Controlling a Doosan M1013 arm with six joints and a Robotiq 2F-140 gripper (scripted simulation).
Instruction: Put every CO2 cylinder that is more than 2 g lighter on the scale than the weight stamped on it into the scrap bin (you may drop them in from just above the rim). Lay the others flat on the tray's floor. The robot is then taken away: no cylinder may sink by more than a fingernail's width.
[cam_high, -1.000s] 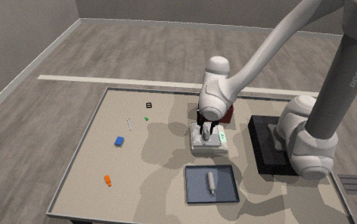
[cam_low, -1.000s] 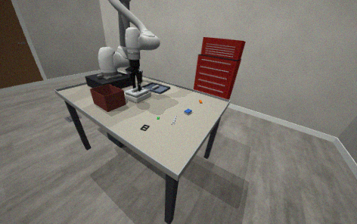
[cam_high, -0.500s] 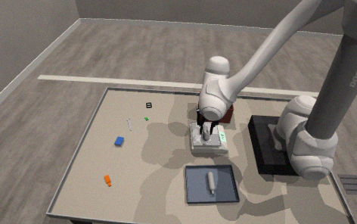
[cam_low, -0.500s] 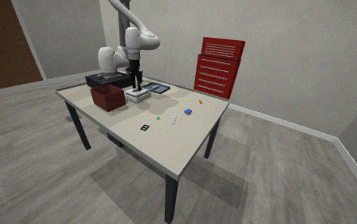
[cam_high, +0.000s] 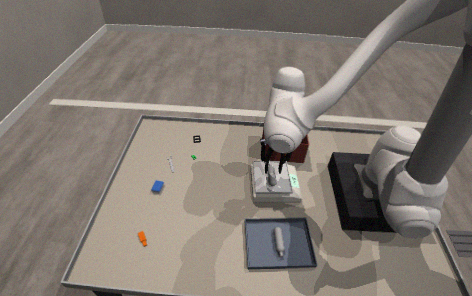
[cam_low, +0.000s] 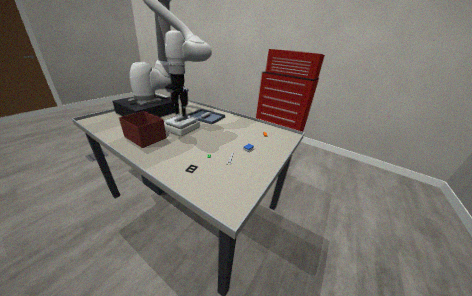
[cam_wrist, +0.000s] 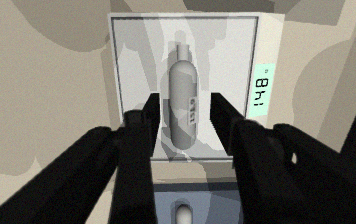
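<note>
My gripper is now 70 mm above the scale plate. From my hand the other things lie so: blue-grey tray (20 mm behind, 270 mm to the left, 120 mm below); then red scrap bin (70 mm behind, 220 mm to the right, 90 mm below); then white scale (10 mm behind, 90 mm below).
</note>
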